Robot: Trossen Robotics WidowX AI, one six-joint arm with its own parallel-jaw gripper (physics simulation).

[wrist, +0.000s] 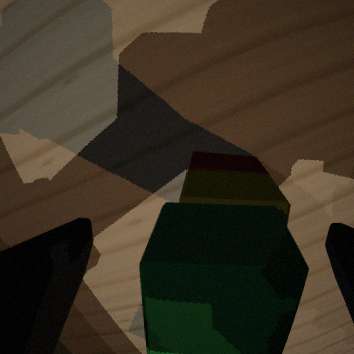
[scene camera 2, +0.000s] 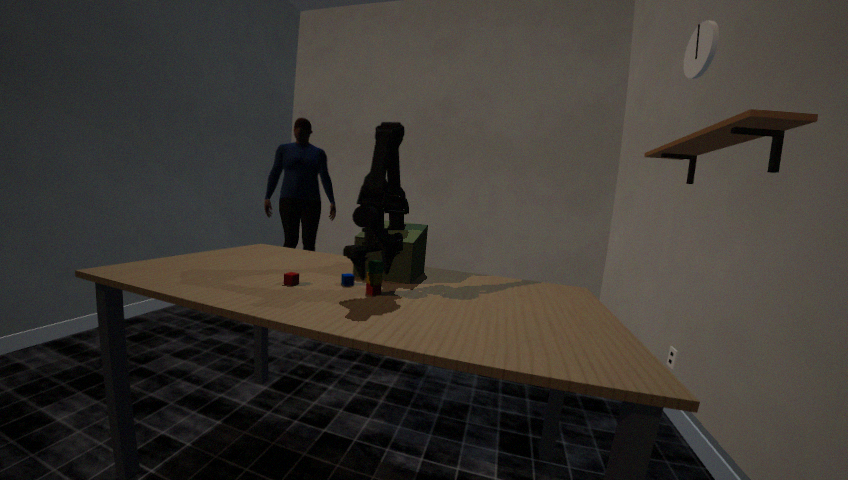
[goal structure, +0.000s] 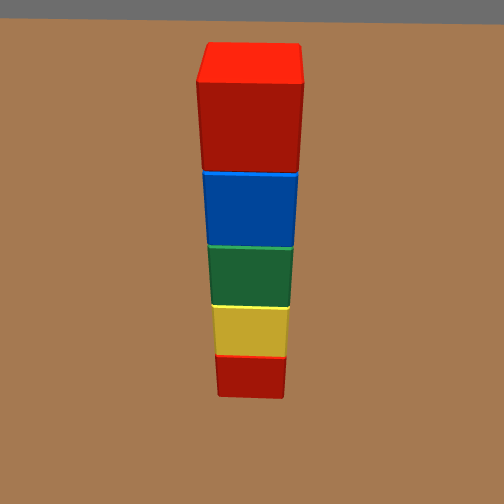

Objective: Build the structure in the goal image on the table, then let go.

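Seen in the pictures: gripper, between the fingertips: [wrist: 214,234] [scene camera 2: 375,277]; arm's base, origin of its link: [scene camera 2: 396,227].
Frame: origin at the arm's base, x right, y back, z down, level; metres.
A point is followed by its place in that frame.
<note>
A stack of three blocks stands upright on the table [scene camera 2: 476,333] {x -0.272, y -0.532, z 0.179 m}. Its bottom block is red [scene camera 2: 373,290] {x 0.009, y -0.333, z 0.162 m} [wrist: 227,162] {x 0.000, y -0.322, z 0.159 m}, the middle block is yellow [scene camera 2: 374,278] {x 0.008, y -0.333, z 0.126 m} [wrist: 227,186] {x -0.002, y -0.320, z 0.126 m}, and the top block is green [scene camera 2: 375,265] {x 0.008, y -0.329, z 0.088 m} [wrist: 220,235] {x -0.003, y -0.317, z 0.093 m}. My gripper [scene camera 2: 374,274] {x 0.012, y -0.306, z 0.128 m} [wrist: 214,234] {x 0.012, y -0.306, z 0.128 m} is open and empty. In the wrist view its two black fingers stand wide apart, one on each side of the green block, with gaps between. A blue block [scene camera 2: 347,280] {x 0.109, y -0.258, z 0.160 m} lies on the table left of the stack in the scene view. Another red block [scene camera 2: 290,278] {x 0.270, y -0.319, z 0.156 m} lies farther left.
A large green box [scene camera 2: 411,256] {x -0.080, y -0.155, z 0.082 m} stands on the table behind the stack, near the arm's base. A person [scene camera 2: 301,172] stands beyond the table's far edge. A wooden shelf [scene camera 2: 734,127] is on the right wall.
</note>
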